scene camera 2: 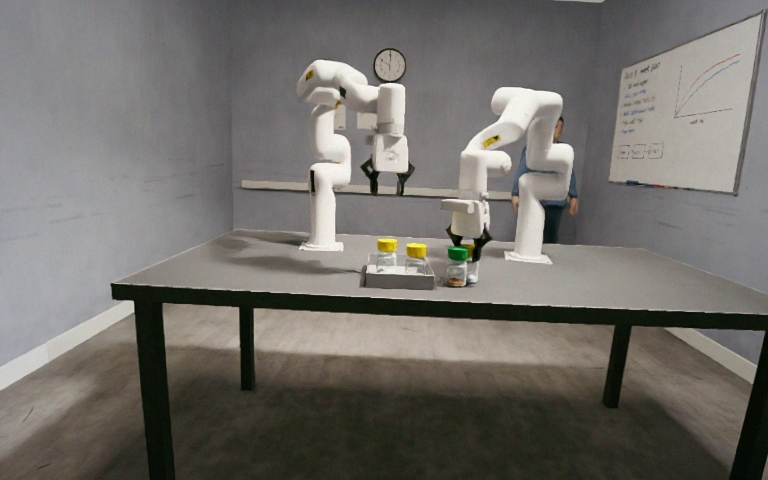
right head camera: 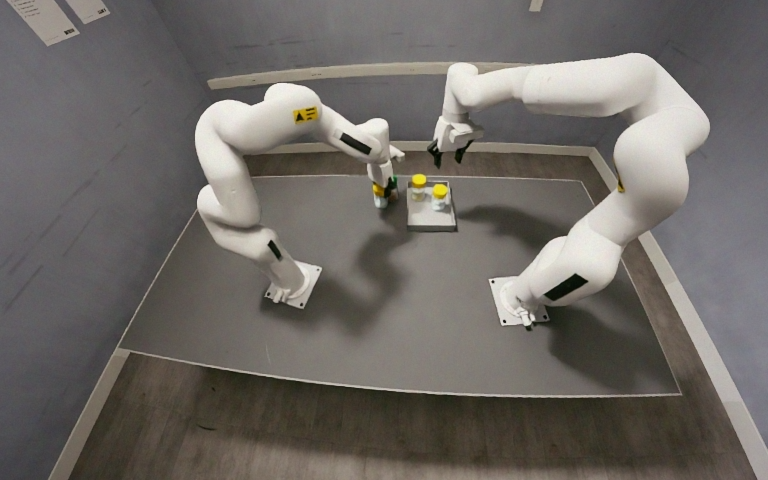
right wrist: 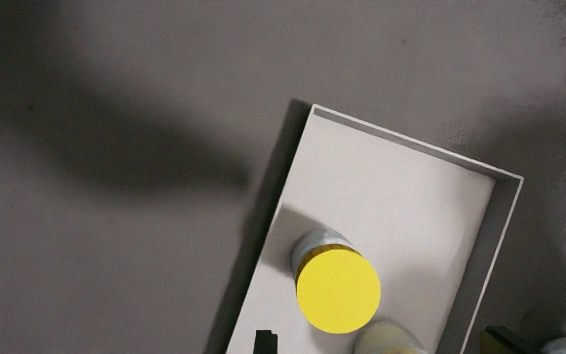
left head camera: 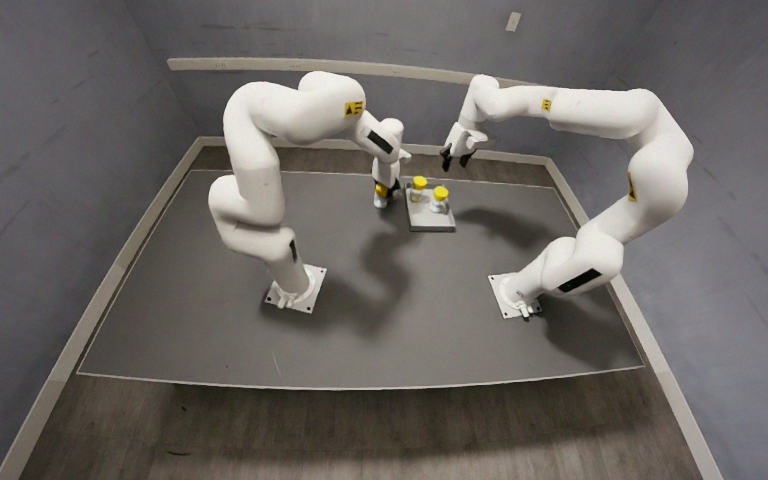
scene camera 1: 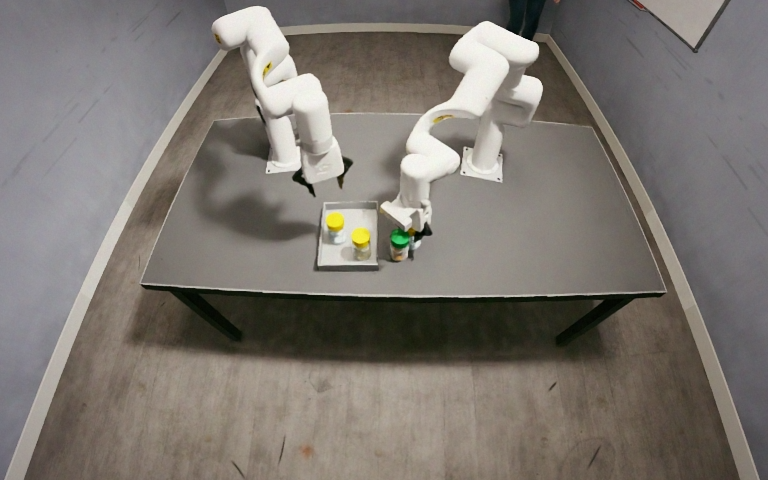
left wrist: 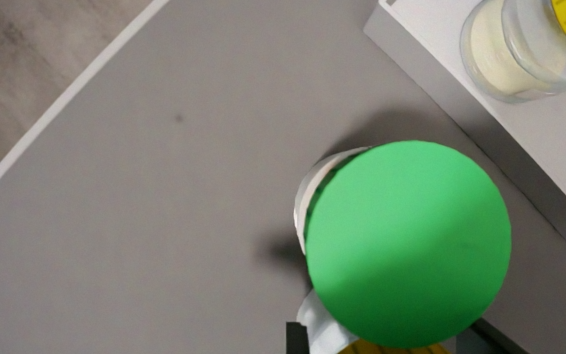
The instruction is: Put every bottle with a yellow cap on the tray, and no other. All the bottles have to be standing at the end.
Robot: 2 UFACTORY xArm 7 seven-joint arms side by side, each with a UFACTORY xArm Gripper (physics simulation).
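Frame: origin at the left arm's base, x left, y back, z up, level; millimetres.
Seen in the pictures: left gripper, fingertip midpoint: (scene camera 2: 466, 259) (right head camera: 382, 192) (left head camera: 383, 192) (scene camera 1: 410, 233); right gripper, fingertip midpoint: (scene camera 2: 387, 195) (right head camera: 447, 163) (left head camera: 453, 167) (scene camera 1: 326, 189); left arm's base at its link origin: (scene camera 2: 526, 257) (right head camera: 293, 282) (left head camera: 296, 285) (scene camera 1: 482, 163); right arm's base at its link origin: (scene camera 2: 322, 246) (right head camera: 518, 299) (left head camera: 514, 293) (scene camera 1: 287, 157).
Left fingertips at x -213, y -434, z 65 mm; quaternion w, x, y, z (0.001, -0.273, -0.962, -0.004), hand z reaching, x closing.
Note:
Pixels of each thing's middle, then the offset from my left fingertips to it.
- yellow-capped bottle at the middle of its body: (scene camera 2: 468, 263) (scene camera 1: 412, 234) (left head camera: 381, 196) (right head camera: 380, 196) dx +6, dy +9, dz -12 mm
- green-capped bottle at the middle of its body: (left wrist: 371, 222) (scene camera 2: 456, 266) (scene camera 1: 399, 245) (right head camera: 391, 188) dx -24, dy -42, dz -13 mm
- tray at the middle of its body: (right wrist: 364, 275) (scene camera 2: 398, 270) (scene camera 1: 349, 235) (right head camera: 429, 204) (left head camera: 427, 206) dx -192, dy -18, dz -45 mm
My left gripper (left head camera: 388, 191) (scene camera 1: 417, 240) (scene camera 2: 467, 250) is low, shut on a yellow-capped bottle (left head camera: 380, 200) (right head camera: 380, 202) (scene camera 2: 472, 271) that stands upright on the table. A green-capped bottle (scene camera 1: 399, 240) (scene camera 2: 457, 254) (left wrist: 407, 240) stands close against it, between it and the tray (left head camera: 430, 220) (scene camera 1: 348, 267) (scene camera 2: 399, 280), and hides most of it in the left wrist view. Two yellow-capped bottles, one (left head camera: 419, 182) (scene camera 1: 360, 237) (scene camera 2: 416, 250) and another (left head camera: 440, 193) (scene camera 1: 335, 221) (right wrist: 338, 291), stand on the tray. My right gripper (left head camera: 455, 165) (scene camera 1: 327, 191) (scene camera 2: 387, 193) is open and empty, high near the tray.
The tray has a low raised rim, and its wall (left wrist: 435, 95) runs close beside the green-capped bottle. The table's edge (left wrist: 82, 72) crosses a corner of the left wrist view. A person (scene camera 2: 557, 192) stands behind the table at the right of scene camera 2.

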